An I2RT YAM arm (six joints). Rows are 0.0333 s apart.
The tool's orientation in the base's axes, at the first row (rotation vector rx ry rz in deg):
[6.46 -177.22 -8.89]
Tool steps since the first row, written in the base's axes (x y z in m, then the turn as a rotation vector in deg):
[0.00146 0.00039 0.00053 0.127 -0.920 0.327]
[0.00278 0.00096 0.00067 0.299 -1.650 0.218]
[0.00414 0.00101 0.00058 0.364 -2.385 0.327]
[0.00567 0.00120 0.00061 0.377 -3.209 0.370]
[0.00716 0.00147 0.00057 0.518 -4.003 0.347]
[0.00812 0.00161 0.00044 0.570 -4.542 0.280]
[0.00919 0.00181 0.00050 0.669 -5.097 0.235]
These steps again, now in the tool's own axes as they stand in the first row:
[-0.00146 0.00034 -0.00056 -0.045 -0.889 -0.421]
[-0.00282 0.00082 -0.00070 -0.166 -1.636 -0.393]
[-0.00418 0.00077 -0.00067 -0.172 -2.359 -0.576]
[-0.00572 0.00085 -0.00075 -0.122 -3.173 -0.701]
[-0.00722 0.00101 -0.00075 -0.204 -3.974 -0.763]
[-0.00819 0.00107 -0.00065 -0.218 -4.519 -0.751]
[-0.00927 0.00120 -0.00074 -0.277 -5.081 -0.766]

